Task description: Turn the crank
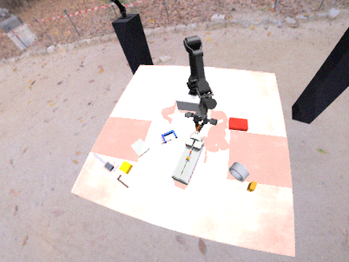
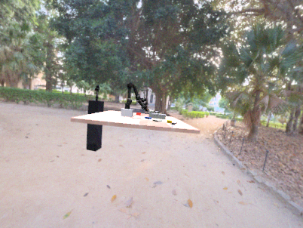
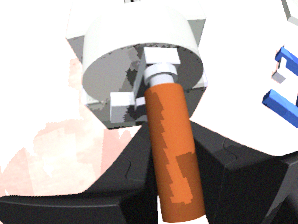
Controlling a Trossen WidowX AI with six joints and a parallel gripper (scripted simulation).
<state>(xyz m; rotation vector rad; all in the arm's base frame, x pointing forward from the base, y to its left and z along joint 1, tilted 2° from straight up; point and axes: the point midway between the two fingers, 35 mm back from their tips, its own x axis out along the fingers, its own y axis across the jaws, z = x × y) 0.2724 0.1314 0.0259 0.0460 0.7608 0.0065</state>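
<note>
The crank handle is 20 mm behind my gripper tip and 30 mm above it. The rest, counted from my gripper tip: white tile (190 mm ahead, 330 mm to the right, 80 mm below); then red pointer (130 mm ahead, 10 mm below); then red block (190 mm behind, 220 mm to the left, 80 mm below).
</note>
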